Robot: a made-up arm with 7 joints. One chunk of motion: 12 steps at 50 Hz.
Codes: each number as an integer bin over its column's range. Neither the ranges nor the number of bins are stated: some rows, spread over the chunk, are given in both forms.
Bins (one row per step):
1: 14 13 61 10 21 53 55
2: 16 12 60 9 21 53 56
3: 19 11 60 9 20 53 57
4: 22 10 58 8 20 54 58
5: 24 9 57 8 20 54 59
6: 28 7 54 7 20 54 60
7: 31 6 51 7 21 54 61
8: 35 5 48 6 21 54 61
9: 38 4 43 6 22 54 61
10: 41 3 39 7 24 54 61
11: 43 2 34 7 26 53 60
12: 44 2 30 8 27 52 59
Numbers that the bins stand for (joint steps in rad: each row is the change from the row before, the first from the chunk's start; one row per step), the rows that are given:
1: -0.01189 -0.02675 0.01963 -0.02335 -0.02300 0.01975 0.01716
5: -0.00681 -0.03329 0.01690 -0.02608 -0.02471 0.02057 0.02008
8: -0.00122 -0.03983 0.01076 -0.02881 -0.02300 0.02057 0.02154
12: 0.00335 -0.04473 -0.00152 -0.02608 -0.01271 0.01892 0.02008
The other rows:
2: -0.01087 -0.02838 0.01895 -0.02471 -0.02300 0.01975 0.01789
3: -0.00935 -0.03002 0.01895 -0.02471 -0.02471 0.01975 0.01862
4: -0.00783 -0.03165 0.01759 -0.02608 -0.02471 0.02057 0.01935
6: -0.00478 -0.03656 0.01486 -0.02744 -0.02471 0.02057 0.02081
7: -0.00325 -0.03819 0.01281 -0.02744 -0.02300 0.02057 0.02154
9: 0.00030 -0.04146 0.00735 -0.02881 -0.02129 0.02057 0.02154
10: 0.00183 -0.04310 0.00462 -0.02744 -0.01786 0.02057 0.02154
11: 0.00284 -0.04473 0.00121 -0.02744 -0.01443 0.01975 0.02081

